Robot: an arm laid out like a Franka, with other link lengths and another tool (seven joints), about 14 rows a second.
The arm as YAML. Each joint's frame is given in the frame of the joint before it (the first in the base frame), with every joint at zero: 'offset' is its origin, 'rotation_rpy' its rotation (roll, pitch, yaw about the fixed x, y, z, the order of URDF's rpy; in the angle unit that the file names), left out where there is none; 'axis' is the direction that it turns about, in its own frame. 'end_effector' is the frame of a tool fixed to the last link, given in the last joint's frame.
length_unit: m
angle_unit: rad
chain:
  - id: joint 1
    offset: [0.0, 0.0, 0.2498]
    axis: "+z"
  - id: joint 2
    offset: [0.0, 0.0, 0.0]
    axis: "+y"
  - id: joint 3
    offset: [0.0, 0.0, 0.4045]
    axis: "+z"
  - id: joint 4
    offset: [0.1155, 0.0, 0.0]
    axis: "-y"
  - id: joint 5
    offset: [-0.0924, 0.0, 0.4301]
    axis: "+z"
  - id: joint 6
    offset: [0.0, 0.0, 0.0]
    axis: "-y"
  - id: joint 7
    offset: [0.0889, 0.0, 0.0]
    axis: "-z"
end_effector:
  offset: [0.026, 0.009, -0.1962]
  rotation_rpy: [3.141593, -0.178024, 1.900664]
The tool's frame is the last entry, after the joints.
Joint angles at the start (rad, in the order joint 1, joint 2, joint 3, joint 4, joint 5, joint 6, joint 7): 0.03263 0.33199 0.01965 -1.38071 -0.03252 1.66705 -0.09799
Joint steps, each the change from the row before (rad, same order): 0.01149 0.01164 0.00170 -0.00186 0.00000 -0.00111 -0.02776; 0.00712 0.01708 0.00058 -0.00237 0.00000 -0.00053 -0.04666; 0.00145 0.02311 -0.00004 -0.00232 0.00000 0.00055 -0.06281; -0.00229 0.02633 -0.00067 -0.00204 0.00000 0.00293 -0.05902; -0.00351 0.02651 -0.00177 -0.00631 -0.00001 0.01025 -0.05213; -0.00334 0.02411 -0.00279 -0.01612 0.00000 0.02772 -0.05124; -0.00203 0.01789 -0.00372 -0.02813 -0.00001 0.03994 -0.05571; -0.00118 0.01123 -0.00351 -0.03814 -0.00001 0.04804 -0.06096
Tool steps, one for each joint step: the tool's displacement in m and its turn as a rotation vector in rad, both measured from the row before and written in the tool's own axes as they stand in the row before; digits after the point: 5 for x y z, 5 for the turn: 0.00759 0.00593 0.01143 0.01993 0.00622 -0.03831; 0.00300 0.00540 0.01521 0.02695 0.00918 -0.05087; -0.00246 0.00454 0.01893 0.03233 0.01300 -0.06012; -0.00661 0.00368 0.02035 0.03046 0.01488 -0.05229; -0.00906 0.00308 0.02166 0.02588 0.01423 -0.04398; -0.01060 0.00342 0.02309 0.01754 0.00841 -0.04403; -0.00945 0.00233 0.02383 0.01378 0.00406 -0.04991; -0.00714 0.00098 0.02369 0.01157 0.00075 -0.05685
